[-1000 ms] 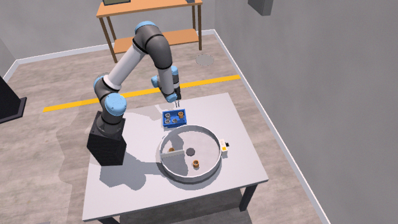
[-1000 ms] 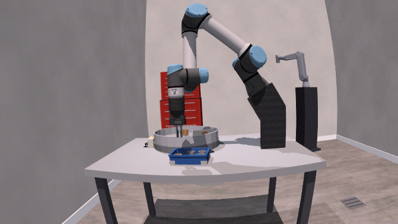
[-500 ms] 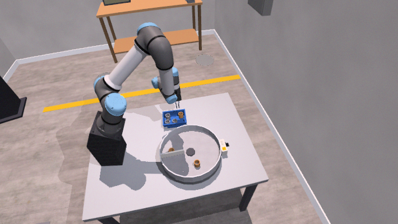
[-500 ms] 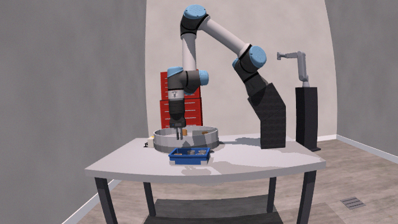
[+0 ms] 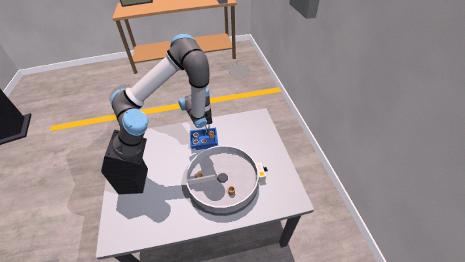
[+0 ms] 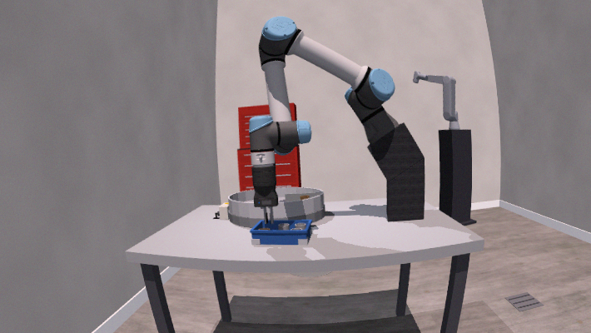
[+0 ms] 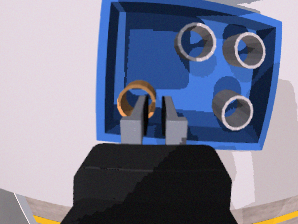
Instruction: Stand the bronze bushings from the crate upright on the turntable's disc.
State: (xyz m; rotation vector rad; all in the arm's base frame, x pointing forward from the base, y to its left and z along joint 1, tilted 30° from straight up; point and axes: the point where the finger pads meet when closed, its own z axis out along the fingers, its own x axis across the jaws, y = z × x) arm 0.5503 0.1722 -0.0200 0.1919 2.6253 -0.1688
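The blue crate lies 60 mm below my hand, 40 mm behind it and 20 mm to the right of it. Round my hand: turntable disc 380 mm to the right, 50 mm behind, 30 mm below.
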